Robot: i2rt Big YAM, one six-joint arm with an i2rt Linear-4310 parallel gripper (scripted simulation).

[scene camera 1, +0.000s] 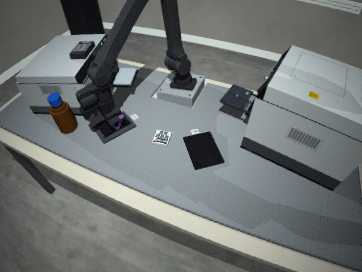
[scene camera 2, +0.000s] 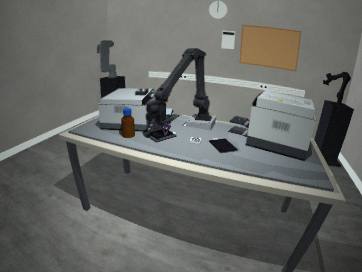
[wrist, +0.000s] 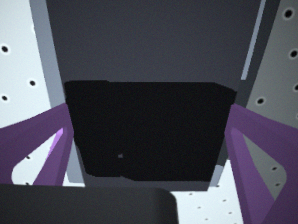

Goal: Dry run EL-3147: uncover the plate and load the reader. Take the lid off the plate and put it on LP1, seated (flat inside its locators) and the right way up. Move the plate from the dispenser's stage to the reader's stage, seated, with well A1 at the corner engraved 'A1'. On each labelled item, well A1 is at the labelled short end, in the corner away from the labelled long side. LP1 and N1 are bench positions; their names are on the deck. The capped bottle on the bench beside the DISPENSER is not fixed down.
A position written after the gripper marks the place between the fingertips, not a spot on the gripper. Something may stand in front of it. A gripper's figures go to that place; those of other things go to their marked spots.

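The gripper [wrist: 149,111] is 13 cm from the lens, while a flat black lid [wrist: 149,96] is 12 cm from the lens.
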